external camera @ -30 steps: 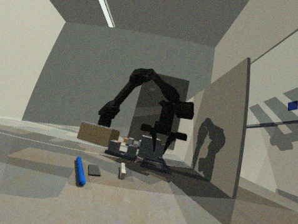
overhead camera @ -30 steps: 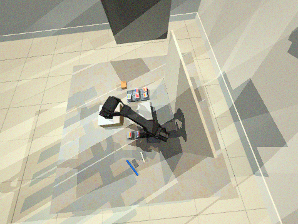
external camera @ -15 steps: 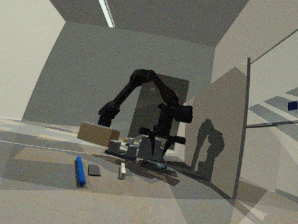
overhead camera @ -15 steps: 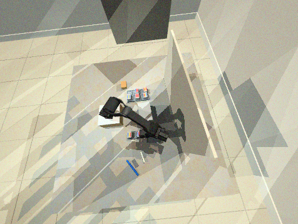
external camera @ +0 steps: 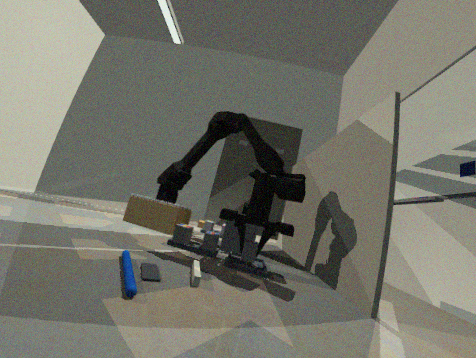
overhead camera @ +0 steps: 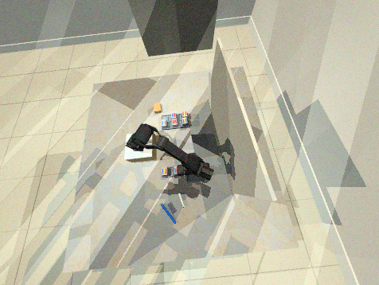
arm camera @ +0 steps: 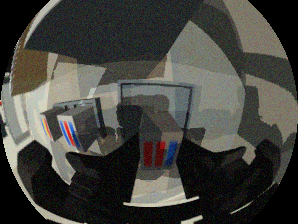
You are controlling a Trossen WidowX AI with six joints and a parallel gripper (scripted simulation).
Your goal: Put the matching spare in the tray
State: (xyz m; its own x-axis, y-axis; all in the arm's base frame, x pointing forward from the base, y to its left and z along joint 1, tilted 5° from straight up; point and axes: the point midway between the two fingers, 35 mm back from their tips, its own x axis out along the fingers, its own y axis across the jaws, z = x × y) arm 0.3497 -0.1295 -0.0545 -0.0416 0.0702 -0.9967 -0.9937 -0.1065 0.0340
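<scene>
My gripper tip is now 2 cm above the tray. The rest, counted from my gripper tip: tall panel: 17 cm ahead, 22 cm to the left, 20 cm above; then mounted unit: 7 cm behind, 18 cm to the left, 3 cm above.
</scene>
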